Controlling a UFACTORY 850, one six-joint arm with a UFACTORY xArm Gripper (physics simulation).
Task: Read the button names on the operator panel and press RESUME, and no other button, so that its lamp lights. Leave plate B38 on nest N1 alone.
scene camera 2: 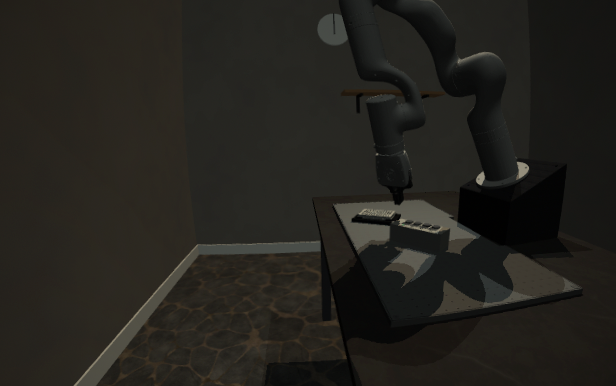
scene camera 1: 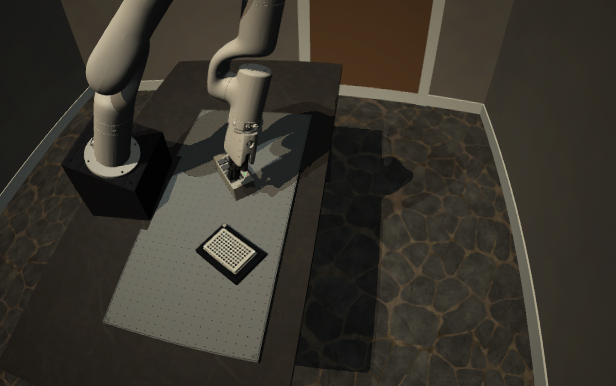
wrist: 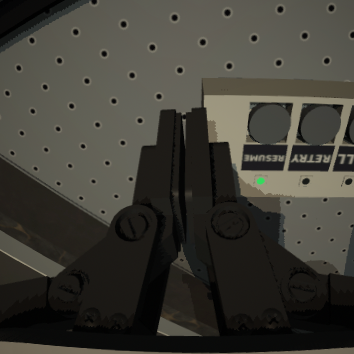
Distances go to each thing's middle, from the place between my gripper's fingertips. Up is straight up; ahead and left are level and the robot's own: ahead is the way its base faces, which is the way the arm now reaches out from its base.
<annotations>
Right now the resume button (wrist: 268,122) is 2 cm behind my hand, 4 cm to the left of it and 5 cm below it. Round my hand: pale plate (scene camera 1: 232,253): 18 cm to the right, 9 cm below; retry button (wrist: 318,123): 3 cm behind, 7 cm to the left, 5 cm below; operator panel (scene camera 2: 429,238): 3 cm behind, 9 cm to the left, 8 cm below.
</annotations>
